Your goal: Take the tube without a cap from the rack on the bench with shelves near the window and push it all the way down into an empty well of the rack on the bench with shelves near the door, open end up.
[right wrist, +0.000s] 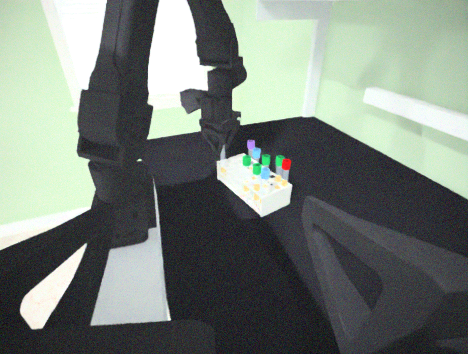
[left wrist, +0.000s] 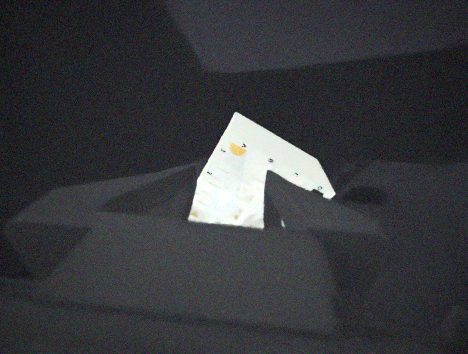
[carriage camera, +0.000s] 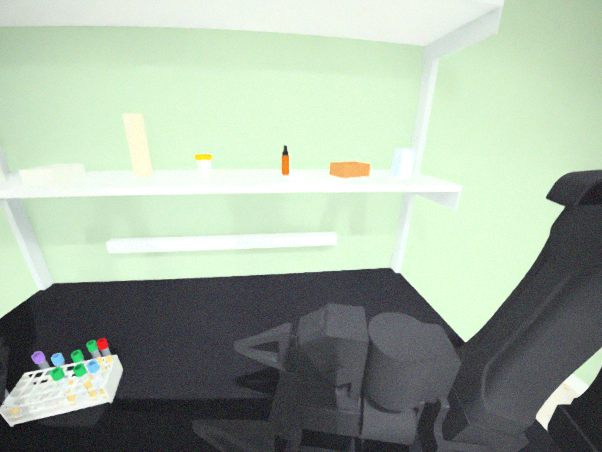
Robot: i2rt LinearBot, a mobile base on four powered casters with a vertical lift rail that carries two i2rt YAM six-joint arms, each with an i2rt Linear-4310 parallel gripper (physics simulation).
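The white rack (carriage camera: 118, 376) (left wrist: 280, 142) (right wrist: 276, 200) stands on the black bench, low at the left of the carriage view, holding several capped tubes. A pale uncapped tube (left wrist: 234, 176) (right wrist: 223, 151) stands at its corner by the A mark; it is faint in the left wrist view, and its lower end is hard to make out. My left gripper (left wrist: 230, 176) (right wrist: 221, 152) is at this corner, fingers partly open on either side of the tube, not closed on it. My right gripper (carriage camera: 216, 385) (right wrist: 210, 209) is wide open and empty, right of the rack in the carriage view.
Purple (carriage camera: 38, 357), blue (carriage camera: 58, 359), green (carriage camera: 77, 356) and red (carriage camera: 102, 343) caps rise from the rack. A shelf (carriage camera: 240, 186) above the bench holds an orange bottle (carriage camera: 285, 164), a yellow-lidded jar (carriage camera: 203, 164) and boxes. A white bar (carriage camera: 222, 243) runs along the wall.
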